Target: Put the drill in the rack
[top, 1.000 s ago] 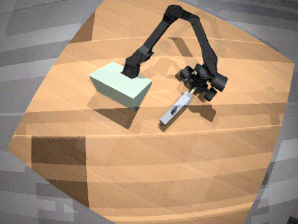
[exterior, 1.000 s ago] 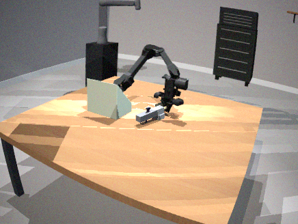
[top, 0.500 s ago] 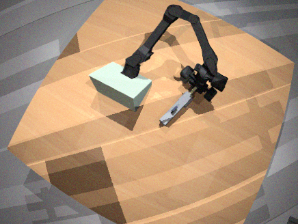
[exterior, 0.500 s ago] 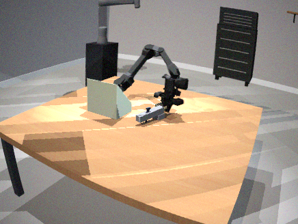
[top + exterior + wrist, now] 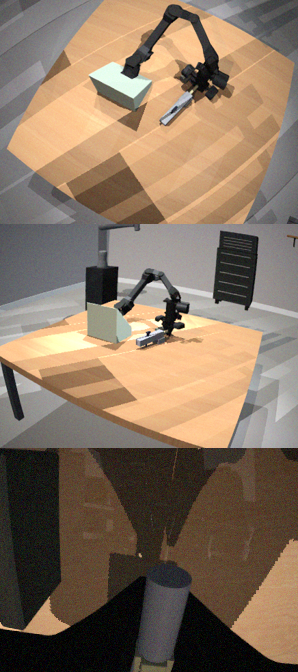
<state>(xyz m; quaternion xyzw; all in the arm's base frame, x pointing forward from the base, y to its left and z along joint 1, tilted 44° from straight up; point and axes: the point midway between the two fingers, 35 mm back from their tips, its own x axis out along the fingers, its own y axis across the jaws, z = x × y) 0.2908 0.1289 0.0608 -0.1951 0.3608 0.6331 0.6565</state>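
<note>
My gripper tip is now 70 mm past the grey rack and 30 mm to the right of it. The rest, counted from my gripper tip: drill (40 mm to the right, 30 mm above, 10 mm behind); dark blue key (170 mm to the right, 40 mm behind, 30 mm above).
</note>
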